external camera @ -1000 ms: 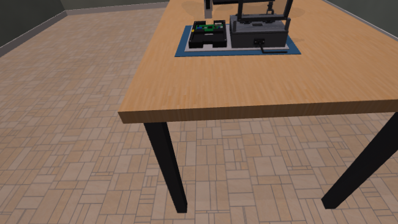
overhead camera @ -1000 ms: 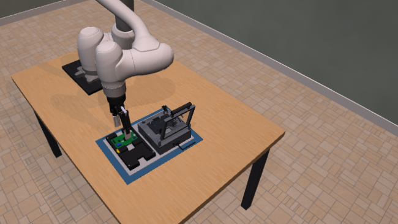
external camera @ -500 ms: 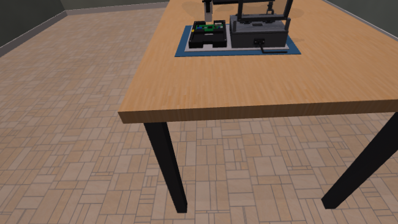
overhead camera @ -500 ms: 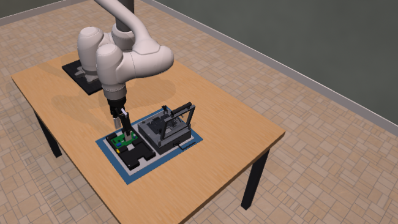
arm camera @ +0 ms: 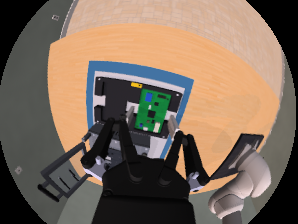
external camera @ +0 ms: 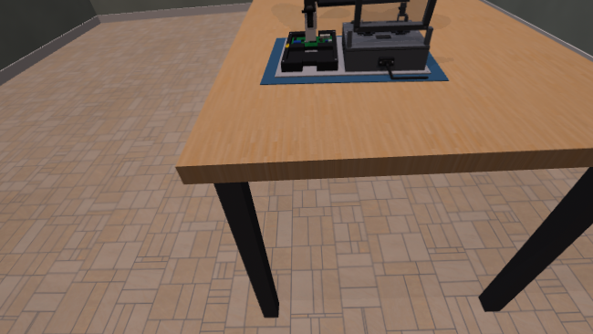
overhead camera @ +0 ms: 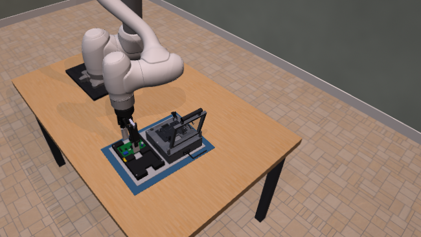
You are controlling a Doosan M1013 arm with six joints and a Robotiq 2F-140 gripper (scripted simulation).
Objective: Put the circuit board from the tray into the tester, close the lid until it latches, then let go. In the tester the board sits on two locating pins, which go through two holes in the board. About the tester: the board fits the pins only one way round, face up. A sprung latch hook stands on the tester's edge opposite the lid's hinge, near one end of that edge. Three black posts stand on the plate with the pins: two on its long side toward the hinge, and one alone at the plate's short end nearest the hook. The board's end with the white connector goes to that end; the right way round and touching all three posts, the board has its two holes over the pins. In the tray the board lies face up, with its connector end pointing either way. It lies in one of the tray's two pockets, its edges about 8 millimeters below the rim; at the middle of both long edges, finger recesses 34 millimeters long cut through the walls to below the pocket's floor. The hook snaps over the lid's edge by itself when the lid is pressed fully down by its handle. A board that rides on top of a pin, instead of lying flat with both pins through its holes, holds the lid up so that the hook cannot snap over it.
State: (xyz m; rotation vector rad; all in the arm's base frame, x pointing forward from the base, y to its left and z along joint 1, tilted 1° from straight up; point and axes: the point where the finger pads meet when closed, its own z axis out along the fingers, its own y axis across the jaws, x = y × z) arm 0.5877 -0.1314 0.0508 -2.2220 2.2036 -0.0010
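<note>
My hand is 4 cm above the green circuit board. The rest, counted from my hand: latch hook: 23 cm to the left, 3 cm above; lid: 18 cm ahead, 17 cm to the left, 12 cm above.
</note>
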